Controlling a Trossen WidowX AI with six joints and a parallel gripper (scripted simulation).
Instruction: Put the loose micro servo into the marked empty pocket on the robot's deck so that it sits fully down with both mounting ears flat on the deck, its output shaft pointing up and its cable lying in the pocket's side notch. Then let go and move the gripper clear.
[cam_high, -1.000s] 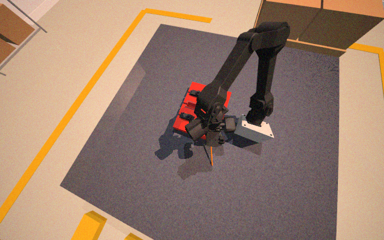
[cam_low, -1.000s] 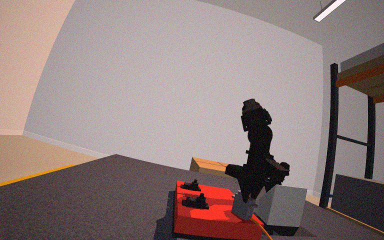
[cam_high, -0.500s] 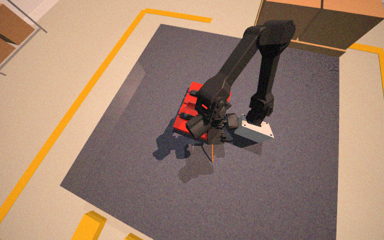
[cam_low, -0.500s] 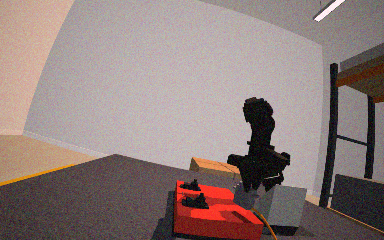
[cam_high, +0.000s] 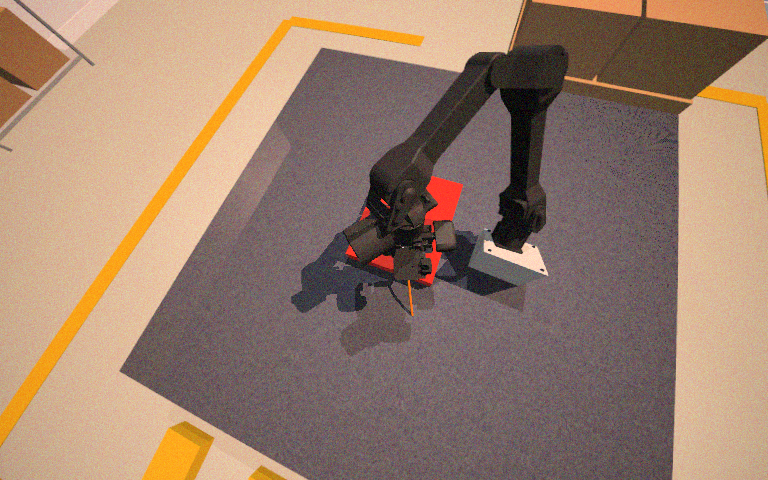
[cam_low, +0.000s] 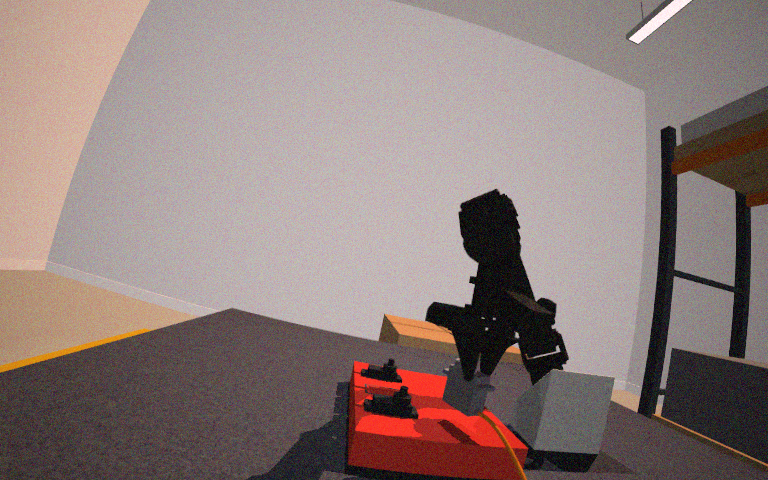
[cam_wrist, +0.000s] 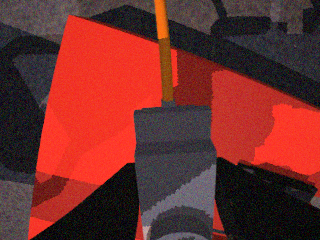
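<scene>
The red deck is 1 cm behind my gripper tip, 11 cm to the right of it and 10 cm below it.
</scene>
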